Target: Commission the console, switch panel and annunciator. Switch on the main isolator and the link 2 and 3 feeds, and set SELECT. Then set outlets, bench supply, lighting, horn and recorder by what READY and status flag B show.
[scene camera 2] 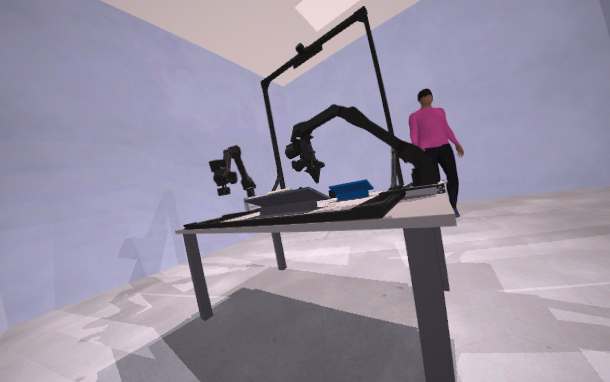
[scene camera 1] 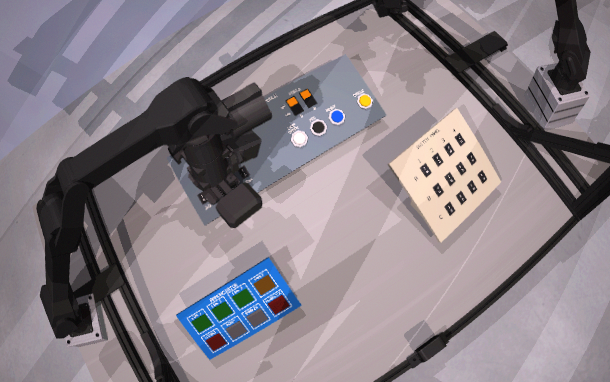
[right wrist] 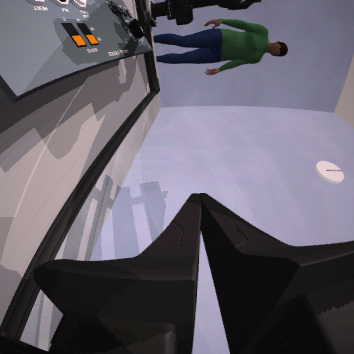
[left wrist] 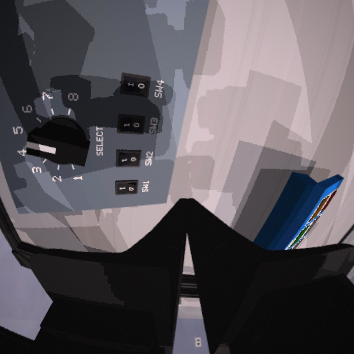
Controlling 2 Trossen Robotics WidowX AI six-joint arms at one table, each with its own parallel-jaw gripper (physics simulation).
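Pixels of known places: left gripper, fingertip midpoint: [scene camera 2: 317, 183] [scene camera 1: 220, 199] [left wrist: 185, 204]; right gripper, fingertip midpoint: [scene camera 2: 224, 177] [right wrist: 197, 199]; left arm's base, origin of the base link: [scene camera 2: 426, 184] [scene camera 1: 79, 320] [right wrist: 152, 10]; right arm's base, origin of the base link: [scene camera 2: 251, 196] [scene camera 1: 564, 81].
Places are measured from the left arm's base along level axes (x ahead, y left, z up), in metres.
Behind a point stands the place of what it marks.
Note:
The grey console [scene camera 1: 352, 75] {y 0.296, x 0.699, z 0.049 m} [scene camera 2: 287, 195] {y 0.258, x 0.434, z 0.049 m} [left wrist: 107, 35] {y 0.205, x 0.465, z 0.035 m} [right wrist: 35, 62] {y 0.314, x 0.672, z 0.059 m} has a SELECT knob [left wrist: 60, 142] {y 0.203, x 0.393, z 0.063 m} with its white pointer at 4, and rockers SW1 [left wrist: 126, 187] {y 0.155, x 0.353, z 0.027 m} to SW4 [left wrist: 135, 85] {y 0.176, x 0.440, z 0.027 m}. Both status flags show orange in their upper halves, the left flag [scene camera 1: 292, 101] {y 0.274, x 0.568, z 0.054 m} and the right flag [scene camera 1: 305, 94] {y 0.280, x 0.596, z 0.054 m}. The tan switch panel [scene camera 1: 420, 195] {y 0.011, x 0.717, z 0.053 m} carries rows of black rockers. The blue annunciator [scene camera 1: 296, 299] {y -0.077, x 0.461, z 0.015 m} [scene camera 2: 352, 190] {y -0.087, x 0.364, z 0.012 m} [left wrist: 280, 220] {y -0.054, x 0.367, z 0.000 m} has dull green, amber, red and grey tiles. My left gripper [scene camera 2: 316, 176] {y 0.115, x 0.394, z 0.077 m} [left wrist: 185, 204] {y 0.115, x 0.394, z 0.077 m} is shut, empty, above the console's left end. My right gripper [right wrist: 197, 199] {y 0.415, x 0.715, z 0.195 m} is shut, empty, away from the console.
White, black, blue and yellow buttons [scene camera 1: 299, 138] {y 0.201, x 0.557, z 0.035 m} [scene camera 1: 318, 127] {y 0.211, x 0.597, z 0.034 m} [scene camera 1: 337, 117] {y 0.220, x 0.638, z 0.034 m} [scene camera 1: 365, 101] {y 0.236, x 0.702, z 0.034 m} line the console's front. The left arm covers the console's left part in scene camera 1. A black frame [scene camera 1: 290, 45] {y 0.504, x 0.619, z -0.022 m} surrounds the work area. A person in pink [scene camera 2: 431, 127] stands behind the table.

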